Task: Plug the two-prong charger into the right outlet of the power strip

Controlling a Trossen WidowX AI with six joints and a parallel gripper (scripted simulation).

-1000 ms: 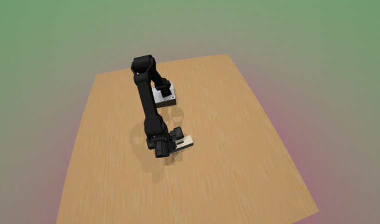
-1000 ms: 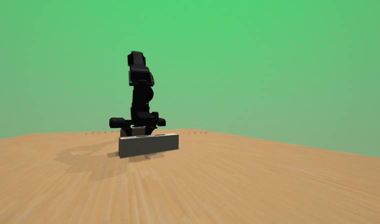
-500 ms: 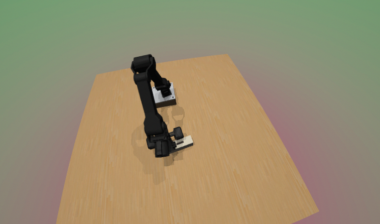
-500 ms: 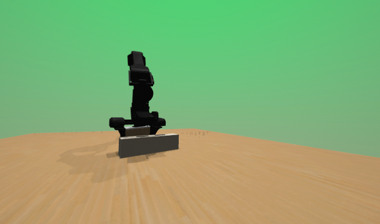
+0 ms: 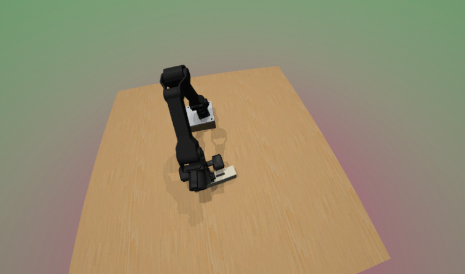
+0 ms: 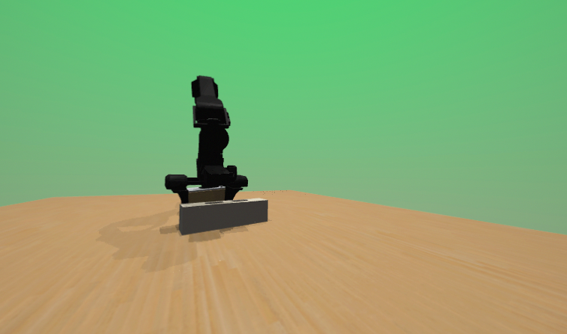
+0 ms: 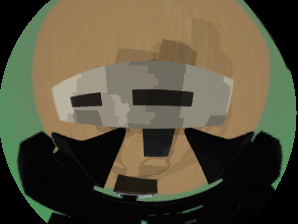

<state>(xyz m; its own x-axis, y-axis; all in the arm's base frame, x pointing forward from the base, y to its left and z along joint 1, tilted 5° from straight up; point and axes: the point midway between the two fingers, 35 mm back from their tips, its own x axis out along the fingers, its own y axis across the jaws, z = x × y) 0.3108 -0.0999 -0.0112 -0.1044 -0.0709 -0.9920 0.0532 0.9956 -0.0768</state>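
My gripper tip is 20 mm short of the black two-prong charger and 10 mm below it.
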